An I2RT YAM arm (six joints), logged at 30 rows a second.
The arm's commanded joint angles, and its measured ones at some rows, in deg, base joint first. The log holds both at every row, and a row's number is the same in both.
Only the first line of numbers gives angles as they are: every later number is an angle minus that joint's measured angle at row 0.
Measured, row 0:
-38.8 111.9 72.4 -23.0 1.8 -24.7
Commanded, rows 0 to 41:
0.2 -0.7 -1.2 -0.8 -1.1 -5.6
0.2 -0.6 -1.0 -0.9 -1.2 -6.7
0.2 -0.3 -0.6 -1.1 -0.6 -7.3
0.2 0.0 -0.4 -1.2 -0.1 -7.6
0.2 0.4 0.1 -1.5 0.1 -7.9
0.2 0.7 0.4 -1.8 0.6 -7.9
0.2 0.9 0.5 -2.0 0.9 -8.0
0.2 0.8 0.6 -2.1 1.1 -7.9
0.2 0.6 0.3 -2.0 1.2 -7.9
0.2 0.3 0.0 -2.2 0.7 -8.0
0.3 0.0 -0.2 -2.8 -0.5 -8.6
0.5 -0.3 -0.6 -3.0 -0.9 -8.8
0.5 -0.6 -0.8 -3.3 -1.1 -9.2
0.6 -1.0 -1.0 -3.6 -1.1 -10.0
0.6 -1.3 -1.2 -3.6 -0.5 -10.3
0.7 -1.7 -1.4 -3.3 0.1 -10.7
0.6 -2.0 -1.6 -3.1 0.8 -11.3
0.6 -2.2 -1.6 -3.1 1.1 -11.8
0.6 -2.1 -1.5 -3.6 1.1 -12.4
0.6 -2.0 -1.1 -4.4 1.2 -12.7
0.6 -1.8 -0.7 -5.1 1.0 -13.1
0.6 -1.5 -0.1 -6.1 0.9 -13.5
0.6 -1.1 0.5 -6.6 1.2 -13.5
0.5 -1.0 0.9 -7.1 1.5 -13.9
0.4 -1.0 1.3 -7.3 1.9 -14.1
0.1 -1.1 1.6 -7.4 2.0 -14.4
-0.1 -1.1 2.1 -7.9 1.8 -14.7
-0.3 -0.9 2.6 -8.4 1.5 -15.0
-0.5 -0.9 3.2 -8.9 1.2 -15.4
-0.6 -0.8 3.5 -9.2 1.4 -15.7
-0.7 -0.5 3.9 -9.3 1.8 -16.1
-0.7 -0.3 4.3 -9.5 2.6 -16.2
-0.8 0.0 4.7 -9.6 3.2 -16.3
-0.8 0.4 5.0 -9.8 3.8 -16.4
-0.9 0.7 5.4 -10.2 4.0 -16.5
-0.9 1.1 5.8 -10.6 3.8 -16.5
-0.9 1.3 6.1 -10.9 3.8 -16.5
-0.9 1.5 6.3 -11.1 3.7 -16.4
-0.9 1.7 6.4 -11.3 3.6 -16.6
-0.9 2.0 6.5 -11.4 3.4 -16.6
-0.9 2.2 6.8 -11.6 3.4 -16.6
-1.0 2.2 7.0 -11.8 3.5 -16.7
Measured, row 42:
-0.7 0.9 5.8 -9.4 2.8 -15.9
